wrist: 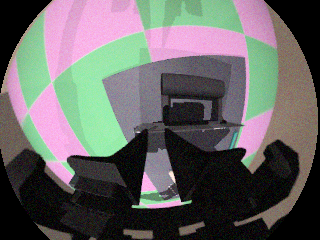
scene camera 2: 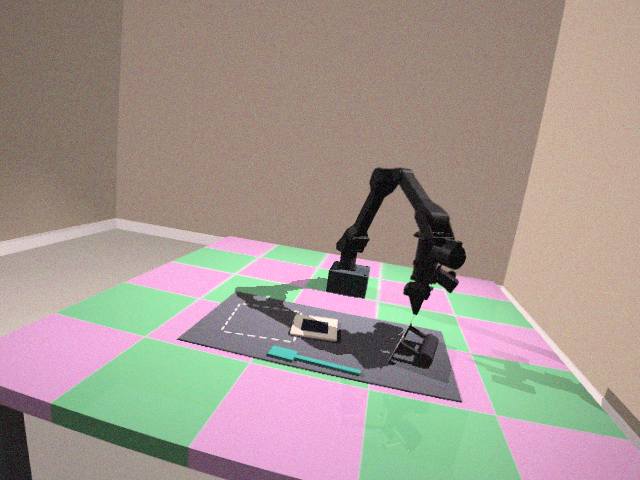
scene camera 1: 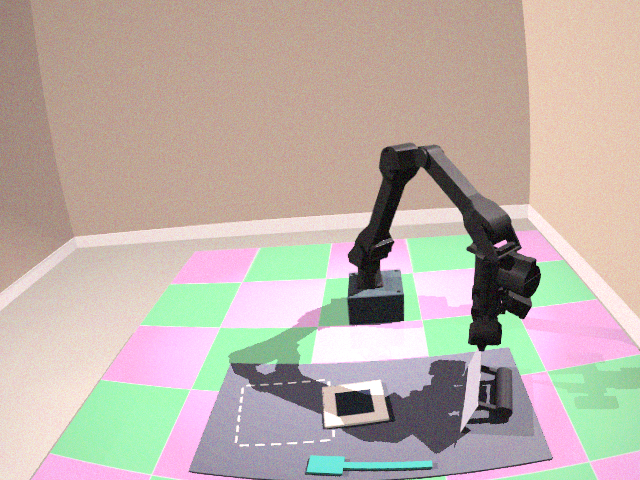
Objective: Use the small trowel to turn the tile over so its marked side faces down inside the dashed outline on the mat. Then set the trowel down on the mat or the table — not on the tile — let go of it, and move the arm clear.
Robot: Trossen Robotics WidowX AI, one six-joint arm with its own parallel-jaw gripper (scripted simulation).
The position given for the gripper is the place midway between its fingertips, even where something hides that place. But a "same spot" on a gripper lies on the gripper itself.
The gripper shows in the wrist view (pixel 156 131), in scene camera 2 and in scene camera 1. The same spot on the gripper: (scene camera 1: pixel 488 302) is (scene camera 2: pixel 423 272).
